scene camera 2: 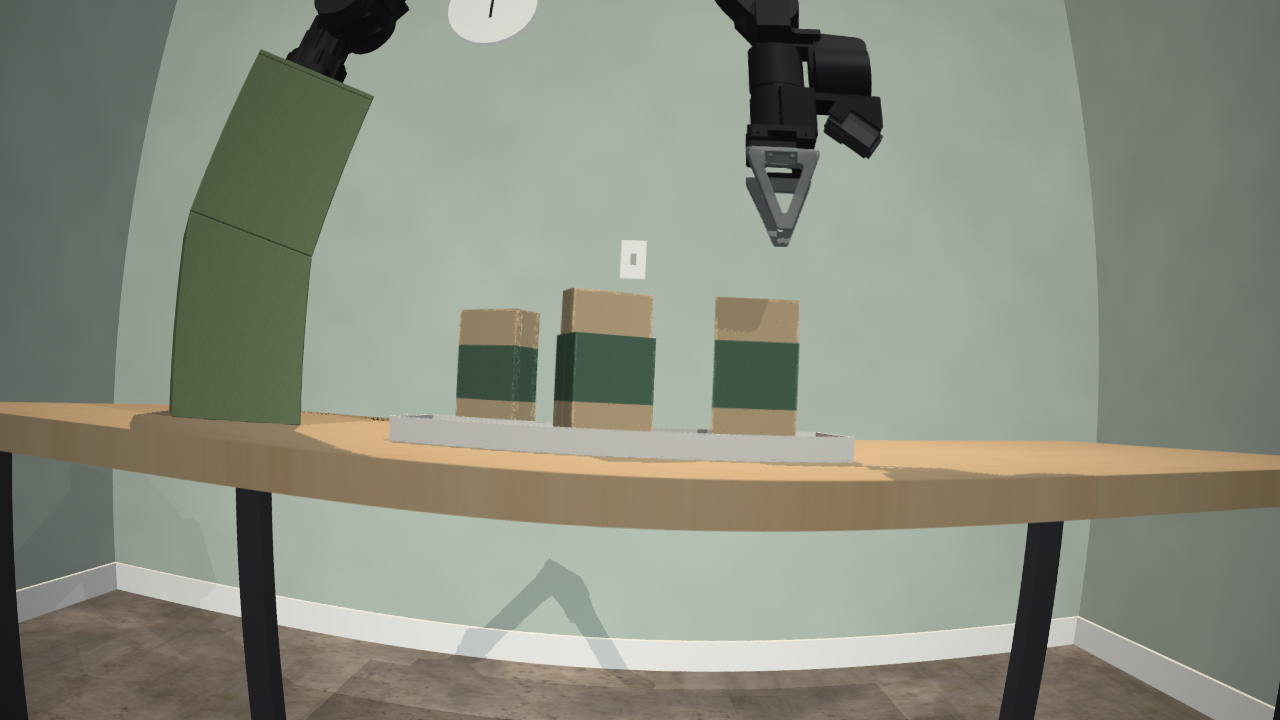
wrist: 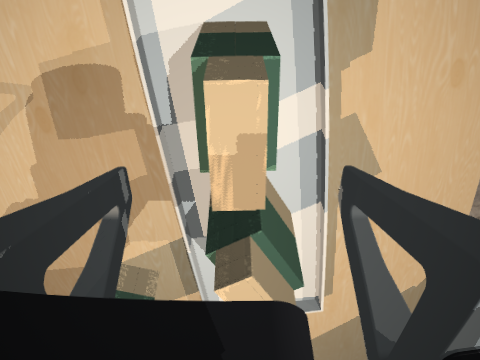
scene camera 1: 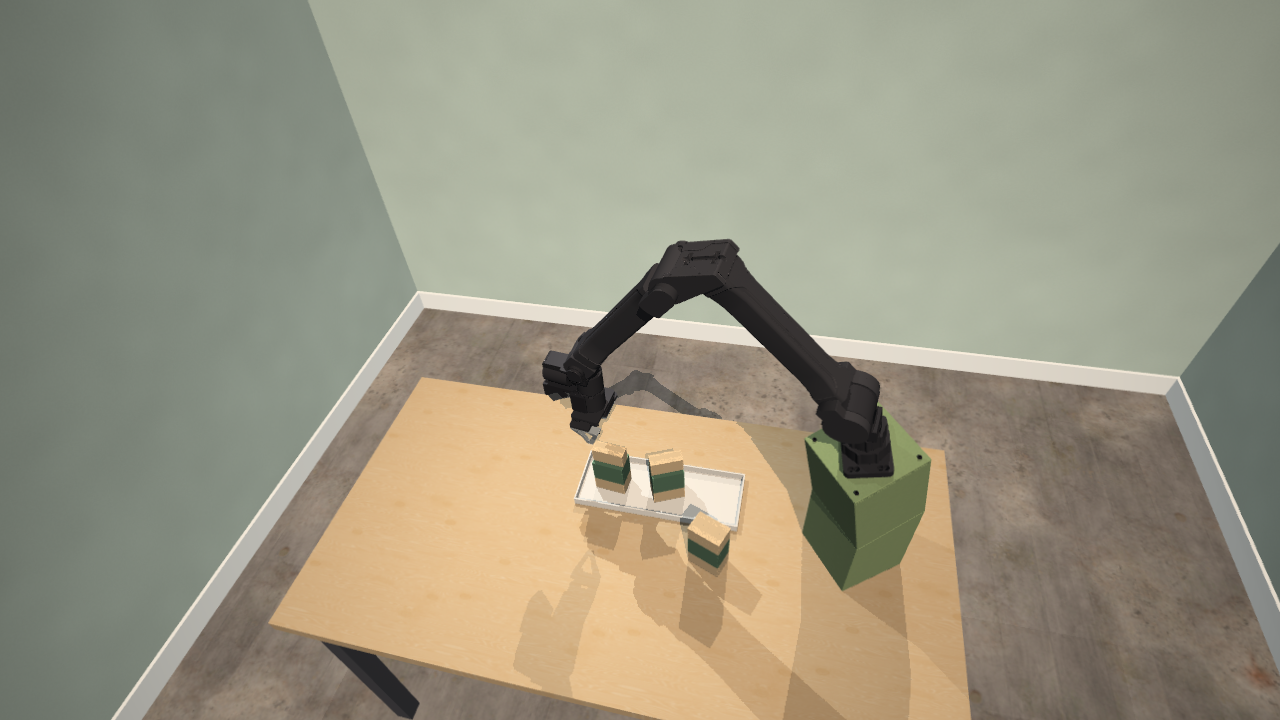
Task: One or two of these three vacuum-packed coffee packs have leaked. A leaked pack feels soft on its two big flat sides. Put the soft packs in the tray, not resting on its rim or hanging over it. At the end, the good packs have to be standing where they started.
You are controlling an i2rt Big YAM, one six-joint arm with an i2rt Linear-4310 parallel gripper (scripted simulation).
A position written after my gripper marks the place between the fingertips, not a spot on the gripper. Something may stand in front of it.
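Note:
My gripper (scene camera 2: 782, 238) is there to be seen, and I find the gripper (wrist: 235, 181) again from the wrist, while scene camera 1 gives me one more look at my gripper (scene camera 1: 597, 430). There is a tray (scene camera 2: 528, 436) as well. I can see the tray (wrist: 163, 44) from the wrist too, and the tray (scene camera 1: 716, 493) is also visible to me elsewhere.

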